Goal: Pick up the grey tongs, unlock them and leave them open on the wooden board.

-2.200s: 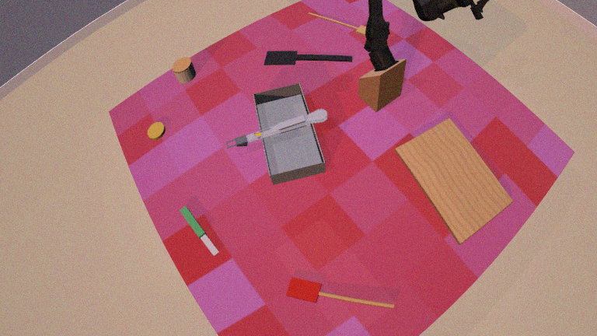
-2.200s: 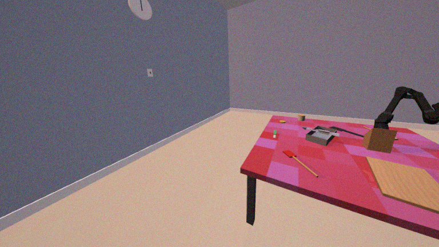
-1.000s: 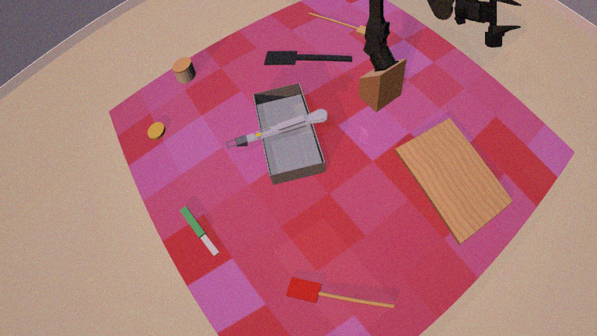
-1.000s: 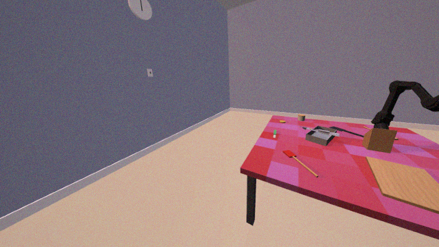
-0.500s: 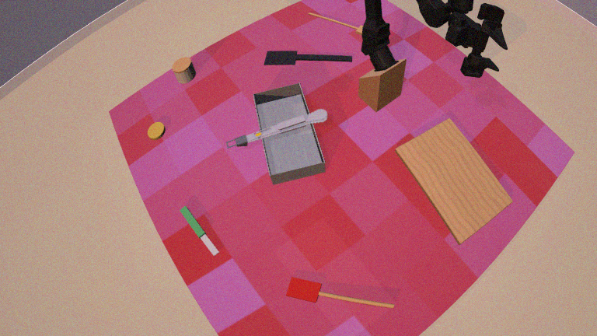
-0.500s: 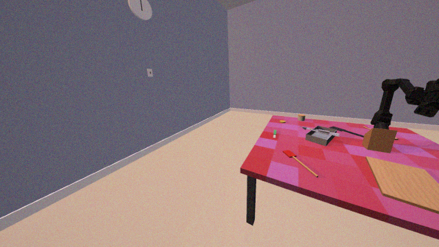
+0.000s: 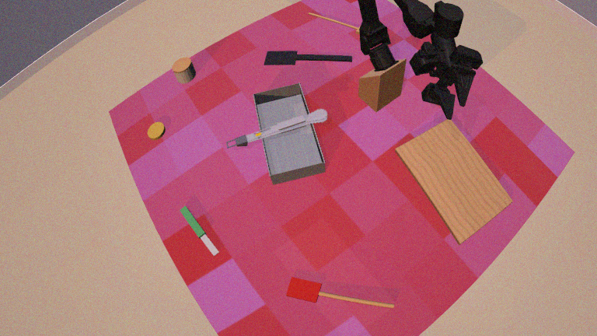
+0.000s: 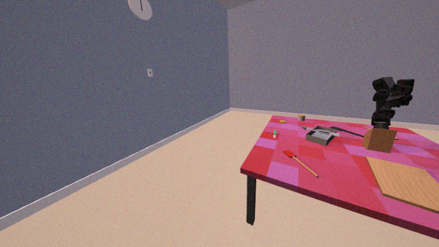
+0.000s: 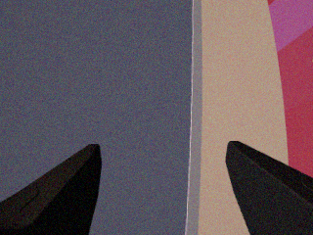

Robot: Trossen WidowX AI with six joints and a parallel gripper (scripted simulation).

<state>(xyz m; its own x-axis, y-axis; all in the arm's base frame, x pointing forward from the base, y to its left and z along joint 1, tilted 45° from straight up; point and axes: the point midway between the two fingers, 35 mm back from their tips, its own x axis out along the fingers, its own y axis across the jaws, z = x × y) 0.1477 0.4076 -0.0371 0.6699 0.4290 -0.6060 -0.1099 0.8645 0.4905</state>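
My gripper tip is now 25 cm short of the yellow lock piece, 42 cm to the left of it and 33 cm above it. The rest, counted from my gripper tip: wooden board: 14 cm behind, 3 cm to the left, 39 cm below; then red spatula: 37 cm ahead, 6 cm to the left, 39 cm below; then grey roasting tin: 17 cm ahead, 41 cm to the right, 37 cm below.
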